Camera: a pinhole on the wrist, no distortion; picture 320 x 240 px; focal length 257.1 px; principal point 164.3 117.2 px. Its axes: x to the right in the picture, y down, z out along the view. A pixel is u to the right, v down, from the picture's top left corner.
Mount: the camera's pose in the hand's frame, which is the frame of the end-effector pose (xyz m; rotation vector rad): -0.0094 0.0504 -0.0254 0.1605 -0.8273 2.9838
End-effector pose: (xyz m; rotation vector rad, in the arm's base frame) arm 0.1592 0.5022 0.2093 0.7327 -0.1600 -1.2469
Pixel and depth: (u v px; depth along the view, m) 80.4 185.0 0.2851
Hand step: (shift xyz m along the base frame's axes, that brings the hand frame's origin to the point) -0.1778 -0.1838 0.0065
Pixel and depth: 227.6 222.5 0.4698
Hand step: -0.4596 -0.0794 0.0402
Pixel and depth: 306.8 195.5 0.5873
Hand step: -0.6278 0.0380 0.1665
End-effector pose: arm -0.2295 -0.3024 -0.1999 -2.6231 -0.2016 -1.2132
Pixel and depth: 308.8 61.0 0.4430
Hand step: 0.1565 0.2023 -0.4145
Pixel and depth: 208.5 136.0 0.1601
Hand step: 0.0545 0.0696 -0.0786
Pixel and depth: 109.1 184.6 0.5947
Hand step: 0.2979 0.4867 -0.0569
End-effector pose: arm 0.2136 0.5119 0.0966 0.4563 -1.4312 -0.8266
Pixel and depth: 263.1 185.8 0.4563
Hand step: -0.3665 -0.0138 -0.2713
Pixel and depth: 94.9 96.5 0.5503
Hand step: -0.4934 -0.1791 0.0416
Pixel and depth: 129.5 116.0 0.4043
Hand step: -0.3456 -0.1000 -0.0202
